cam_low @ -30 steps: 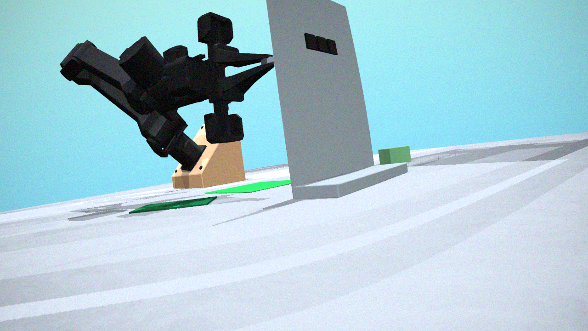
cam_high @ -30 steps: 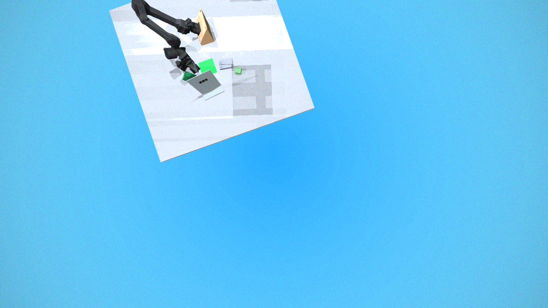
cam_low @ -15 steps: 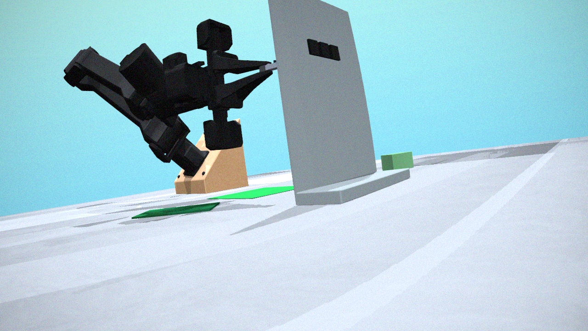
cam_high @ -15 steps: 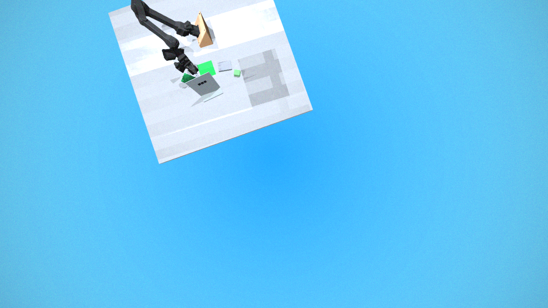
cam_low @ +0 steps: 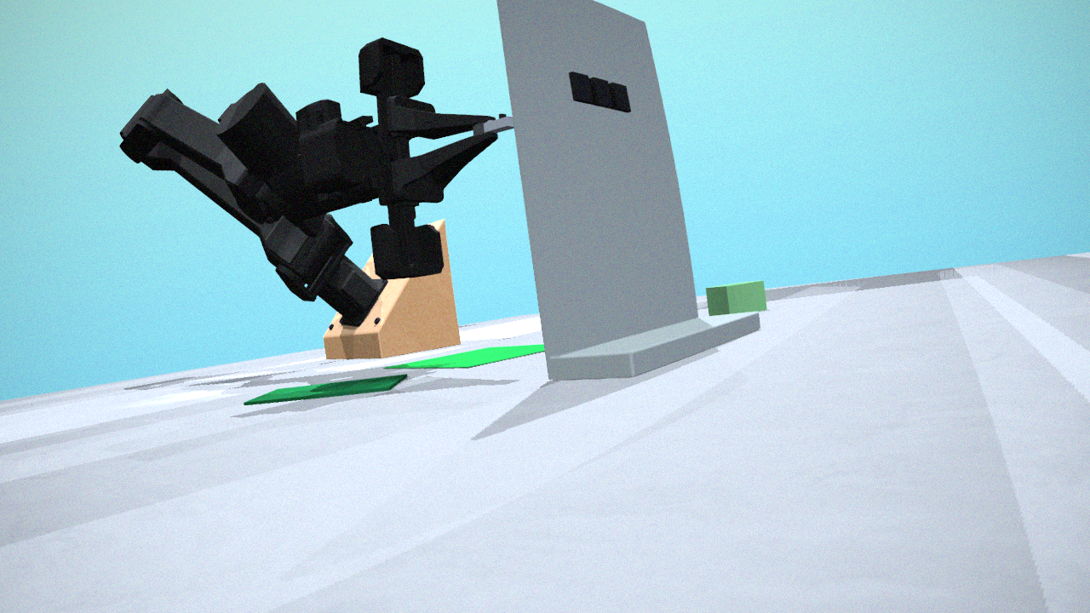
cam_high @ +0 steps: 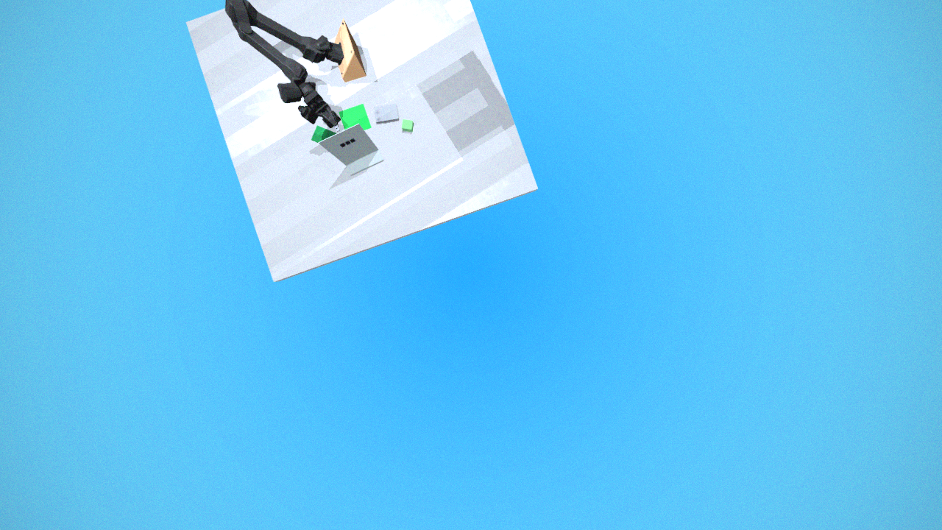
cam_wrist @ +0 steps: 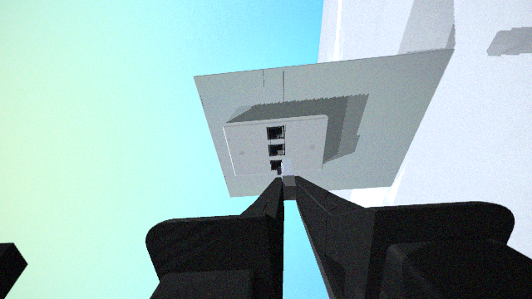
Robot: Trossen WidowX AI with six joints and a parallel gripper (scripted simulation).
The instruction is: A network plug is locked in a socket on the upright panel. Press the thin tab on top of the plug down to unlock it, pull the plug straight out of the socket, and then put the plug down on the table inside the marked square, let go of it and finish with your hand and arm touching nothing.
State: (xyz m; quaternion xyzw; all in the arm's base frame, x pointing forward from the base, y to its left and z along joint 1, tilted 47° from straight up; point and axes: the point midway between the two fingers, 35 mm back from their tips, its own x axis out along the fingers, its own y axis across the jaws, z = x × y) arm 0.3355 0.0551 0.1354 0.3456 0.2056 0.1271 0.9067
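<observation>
The bright green marked square lies 11 cm behind my gripper tip, 3 cm to the left of it and 16 cm below it. Also, from my gripper tip: network plug: right at my gripper tip; dark green flat patch: 6 cm behind, 12 cm to the right, 16 cm below; upright grey panel: 8 cm ahead, 3 cm to the left, 5 cm below.
</observation>
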